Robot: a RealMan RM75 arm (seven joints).
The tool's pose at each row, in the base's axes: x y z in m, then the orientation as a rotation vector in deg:
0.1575, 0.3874, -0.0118, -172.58, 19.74, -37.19
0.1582, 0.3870, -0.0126, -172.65, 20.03, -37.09
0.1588, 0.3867, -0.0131, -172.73, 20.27, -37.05
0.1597, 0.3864, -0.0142, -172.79, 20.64, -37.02
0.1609, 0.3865, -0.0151, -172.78, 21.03, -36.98
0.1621, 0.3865, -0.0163, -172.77, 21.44, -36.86
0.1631, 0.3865, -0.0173, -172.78, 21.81, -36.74
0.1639, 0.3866, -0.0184, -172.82, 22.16, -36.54
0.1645, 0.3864, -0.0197, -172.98, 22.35, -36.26
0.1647, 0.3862, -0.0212, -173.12, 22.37, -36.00
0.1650, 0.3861, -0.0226, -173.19, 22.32, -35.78
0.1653, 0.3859, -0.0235, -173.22, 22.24, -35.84
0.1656, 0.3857, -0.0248, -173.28, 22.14, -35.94
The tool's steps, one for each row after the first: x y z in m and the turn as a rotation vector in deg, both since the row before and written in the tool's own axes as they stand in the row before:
0.0004, 0.0003, 0.0010, -0.12, -0.06, 0.16
0.0004, 0.0002, 0.0007, -0.13, -0.02, 0.13
0.0004, 0.0002, 0.0014, -0.14, -0.01, 0.21
0.0007, -0.0003, 0.0013, -0.08, -0.02, 0.24
0.0006, -0.0002, 0.0016, -0.08, -0.07, 0.26
0.0005, -0.0001, 0.0013, -0.09, -0.07, 0.23
0.0002, -0.0002, 0.0013, -0.10, -0.12, 0.21
0.0001, 0.0002, 0.0014, -0.17, -0.18, 0.08
-0.0004, 0.0003, 0.0015, -0.11, -0.17, -0.01
-0.0003, 0.0001, 0.0014, -0.03, -0.14, -0.04
0.0000, 0.0002, 0.0009, -0.02, 0.04, -0.06
-0.0002, 0.0002, 0.0013, -0.04, 0.06, -0.08

